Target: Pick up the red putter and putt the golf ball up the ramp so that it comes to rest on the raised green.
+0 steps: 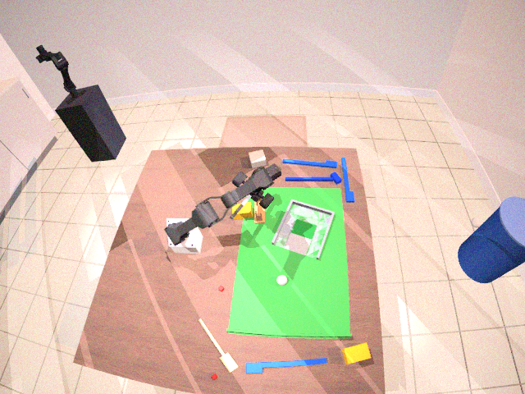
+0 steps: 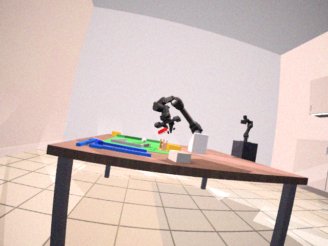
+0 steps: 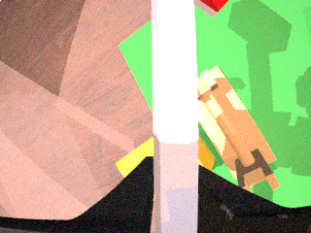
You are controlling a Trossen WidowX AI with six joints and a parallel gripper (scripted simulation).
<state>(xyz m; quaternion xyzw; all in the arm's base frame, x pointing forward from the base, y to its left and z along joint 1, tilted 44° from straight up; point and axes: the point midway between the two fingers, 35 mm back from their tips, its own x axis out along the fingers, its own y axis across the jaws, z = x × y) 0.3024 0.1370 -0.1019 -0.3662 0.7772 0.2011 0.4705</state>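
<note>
My gripper tip is now 140 mm short of the white golf ball, 360 mm to the left of it and 100 mm above it. Round my gripper tip: green mat 190 mm ahead, 230 mm to the right, 120 mm below; white block 10 mm ahead, 330 mm to the left, 100 mm below.
</note>
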